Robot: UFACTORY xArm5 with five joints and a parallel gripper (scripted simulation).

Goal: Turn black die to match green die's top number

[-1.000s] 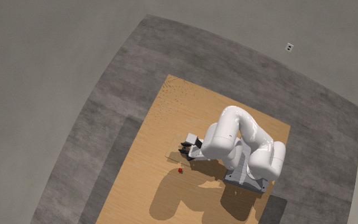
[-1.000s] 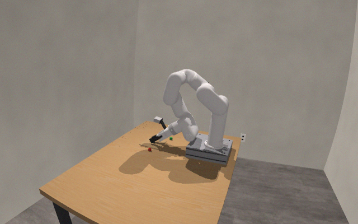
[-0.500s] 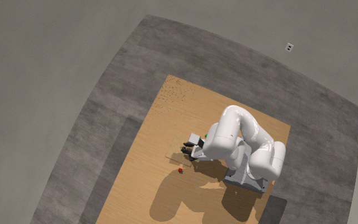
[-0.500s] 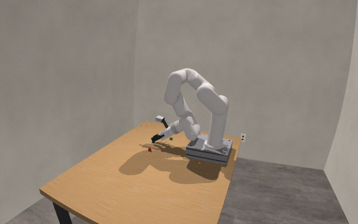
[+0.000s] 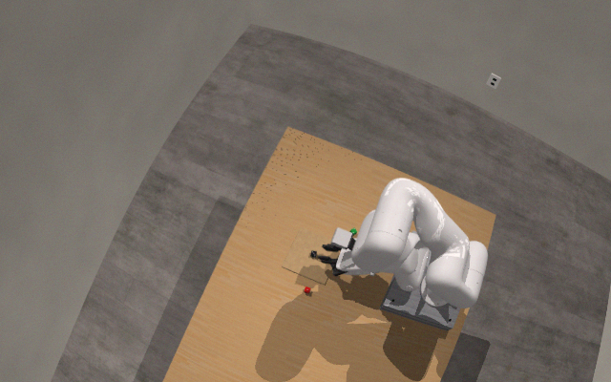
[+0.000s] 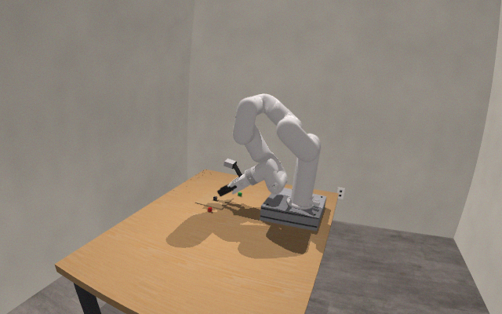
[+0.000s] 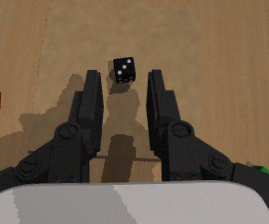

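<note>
My hand is 40 mm short of the black die, 10 mm to the right of it and 50 mm above it. Also, from my hand: tan mat: 40 mm ahead, 10 mm to the left, 60 mm below; red die: 10 mm behind, 120 mm to the left, 50 mm below; green die: 20 mm behind, 120 mm to the right, 50 mm below.
</note>
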